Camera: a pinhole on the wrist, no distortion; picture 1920 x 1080 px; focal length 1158.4 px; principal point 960.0 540.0 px. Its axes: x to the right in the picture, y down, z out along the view. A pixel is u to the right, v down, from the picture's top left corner.
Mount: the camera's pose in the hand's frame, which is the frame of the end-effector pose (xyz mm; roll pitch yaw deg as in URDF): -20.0 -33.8 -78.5 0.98 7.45 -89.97
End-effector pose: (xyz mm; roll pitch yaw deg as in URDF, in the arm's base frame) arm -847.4 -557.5 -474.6 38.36 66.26 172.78
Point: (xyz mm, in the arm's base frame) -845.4 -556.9 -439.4
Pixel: 233 379
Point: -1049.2 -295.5 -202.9
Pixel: 684 227
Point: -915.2 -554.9 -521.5
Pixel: outside the picture
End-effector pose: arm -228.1 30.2 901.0 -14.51 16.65 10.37
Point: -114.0 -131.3 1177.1
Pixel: 1543 630
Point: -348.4 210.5 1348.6
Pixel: 518 120
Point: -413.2 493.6 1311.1
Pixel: outside the picture
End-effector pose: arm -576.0 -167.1 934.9 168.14 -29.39 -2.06
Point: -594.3 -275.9 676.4
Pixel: 437 101
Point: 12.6 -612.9 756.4
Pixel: outside the picture
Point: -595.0 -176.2 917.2
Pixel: 198 489
